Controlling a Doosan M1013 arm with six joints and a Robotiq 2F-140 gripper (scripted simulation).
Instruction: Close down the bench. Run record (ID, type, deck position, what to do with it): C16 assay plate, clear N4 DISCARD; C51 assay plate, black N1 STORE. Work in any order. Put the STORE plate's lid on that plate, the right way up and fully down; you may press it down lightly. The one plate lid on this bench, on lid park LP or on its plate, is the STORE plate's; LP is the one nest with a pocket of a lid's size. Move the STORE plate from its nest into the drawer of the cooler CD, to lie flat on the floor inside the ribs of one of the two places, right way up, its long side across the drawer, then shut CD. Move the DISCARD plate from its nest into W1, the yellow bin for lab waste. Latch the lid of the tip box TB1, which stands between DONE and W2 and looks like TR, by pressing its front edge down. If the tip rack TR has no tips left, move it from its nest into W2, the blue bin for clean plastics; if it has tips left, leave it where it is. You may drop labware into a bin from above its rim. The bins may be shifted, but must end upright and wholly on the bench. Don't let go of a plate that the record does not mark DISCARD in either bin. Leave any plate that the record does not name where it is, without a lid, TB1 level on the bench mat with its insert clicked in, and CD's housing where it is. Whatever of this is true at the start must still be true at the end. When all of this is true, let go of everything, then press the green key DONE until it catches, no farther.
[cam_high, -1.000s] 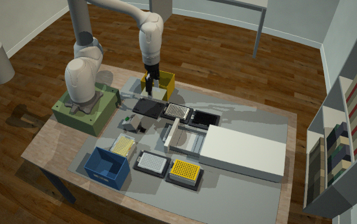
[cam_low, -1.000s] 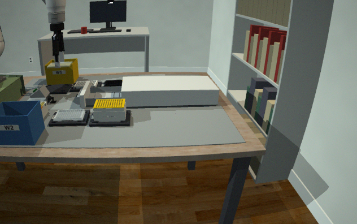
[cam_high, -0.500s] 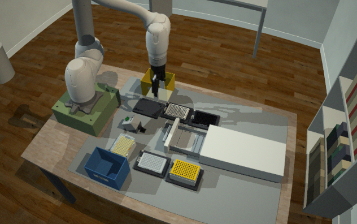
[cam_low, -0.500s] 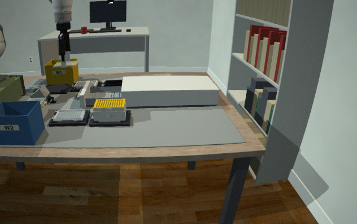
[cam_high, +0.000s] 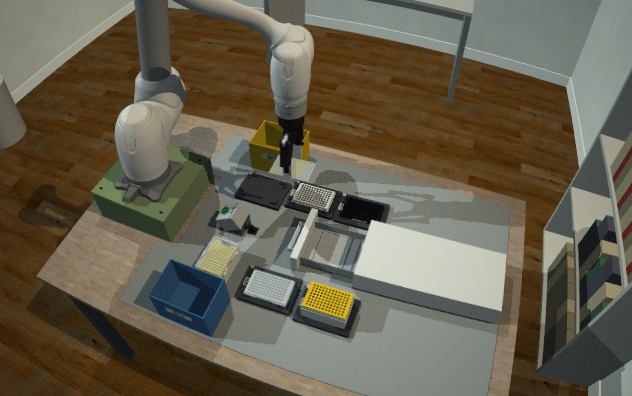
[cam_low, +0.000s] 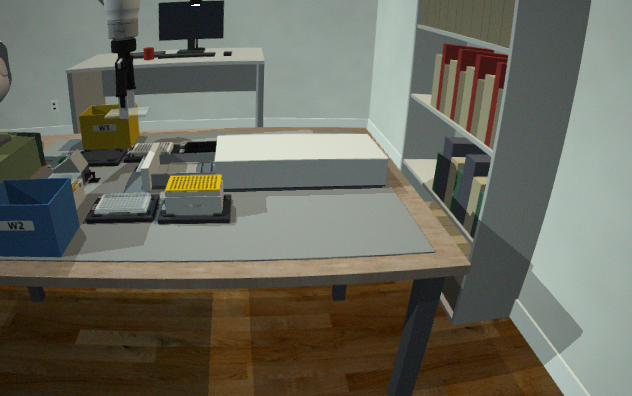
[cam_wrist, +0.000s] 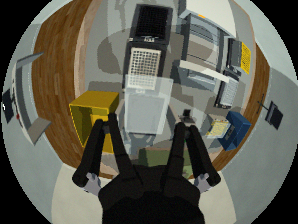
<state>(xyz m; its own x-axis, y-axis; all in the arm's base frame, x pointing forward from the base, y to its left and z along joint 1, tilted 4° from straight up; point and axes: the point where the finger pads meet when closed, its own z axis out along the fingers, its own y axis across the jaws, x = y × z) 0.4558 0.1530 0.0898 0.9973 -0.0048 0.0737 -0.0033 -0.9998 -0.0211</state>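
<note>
The black plate lies 24 cm ahead of my hand, 1 cm to the left of it and 15 cm below it. Round my hand: lid park: 11 cm behind, 16 cm below; then yellow bin W1: 11 cm behind, 16 cm to the left, 13 cm below; then grey plate lid: 2 cm below.
</note>
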